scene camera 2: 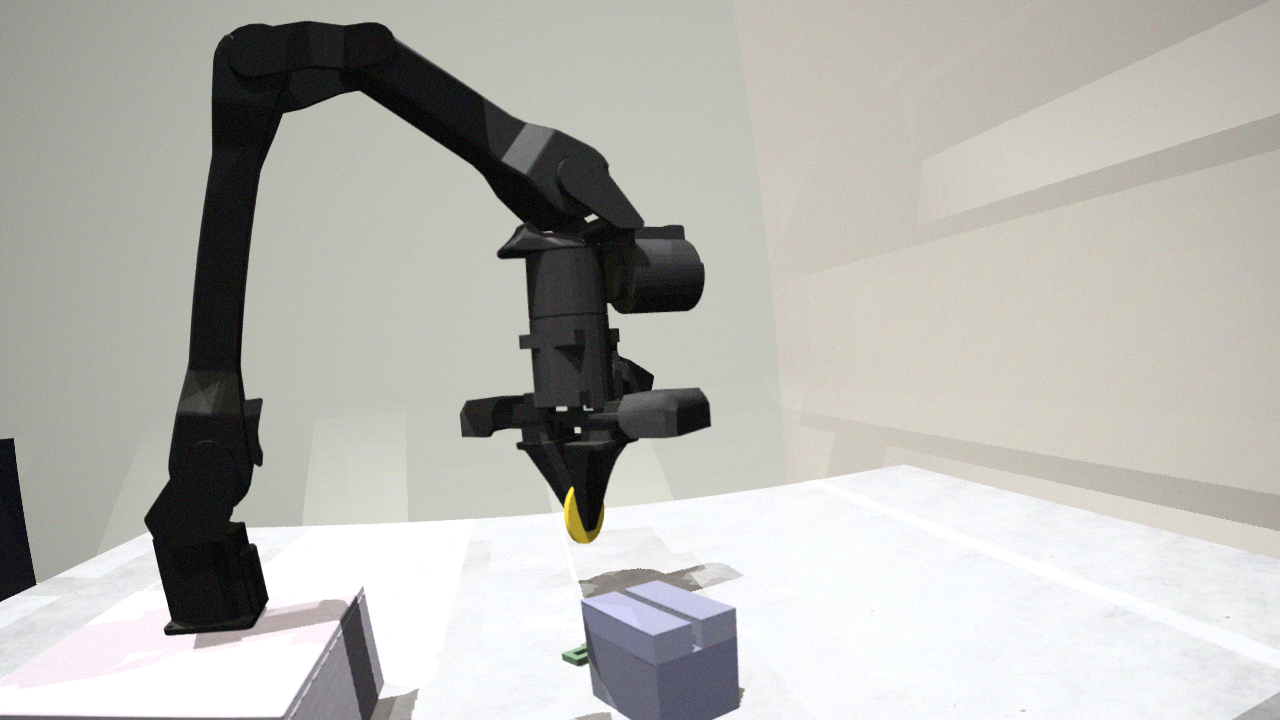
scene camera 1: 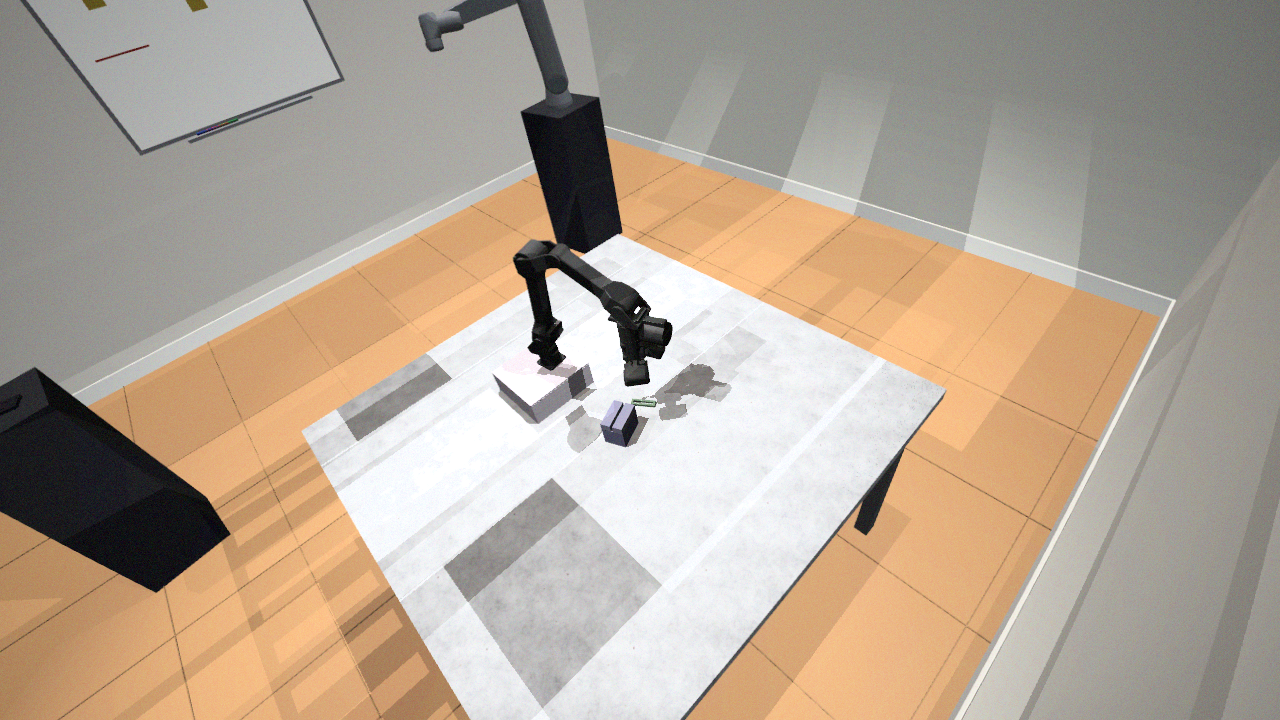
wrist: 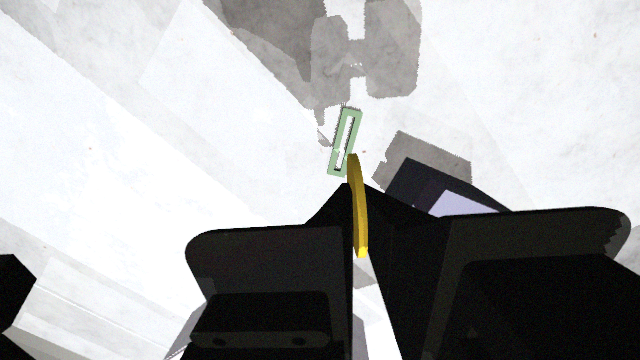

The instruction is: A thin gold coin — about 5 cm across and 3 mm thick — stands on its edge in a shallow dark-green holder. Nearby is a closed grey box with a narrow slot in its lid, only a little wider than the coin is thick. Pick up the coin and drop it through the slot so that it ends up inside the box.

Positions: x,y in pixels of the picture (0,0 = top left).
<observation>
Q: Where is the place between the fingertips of the gripper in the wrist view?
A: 351,190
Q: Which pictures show the coin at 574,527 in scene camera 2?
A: Scene camera 2 and the wrist view only.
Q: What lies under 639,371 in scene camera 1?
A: The gripper.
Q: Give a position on a coin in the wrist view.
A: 354,172
</observation>
